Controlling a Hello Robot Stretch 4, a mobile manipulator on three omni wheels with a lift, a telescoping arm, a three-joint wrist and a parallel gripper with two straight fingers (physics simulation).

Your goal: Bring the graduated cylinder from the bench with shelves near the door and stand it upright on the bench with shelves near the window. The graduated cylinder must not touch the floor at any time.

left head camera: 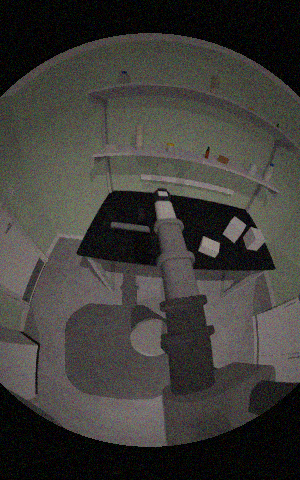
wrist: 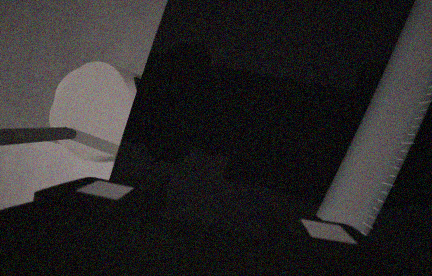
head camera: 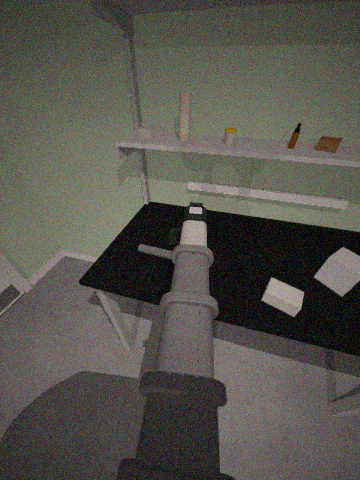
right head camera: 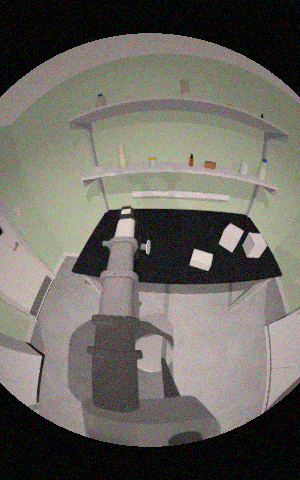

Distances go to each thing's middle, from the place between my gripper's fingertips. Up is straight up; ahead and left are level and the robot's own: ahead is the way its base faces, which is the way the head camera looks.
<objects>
My hand is 12 cm short of the graduated cylinder [wrist: 363,181], 10 cm to the right of it and 4 cm above it.
</objects>
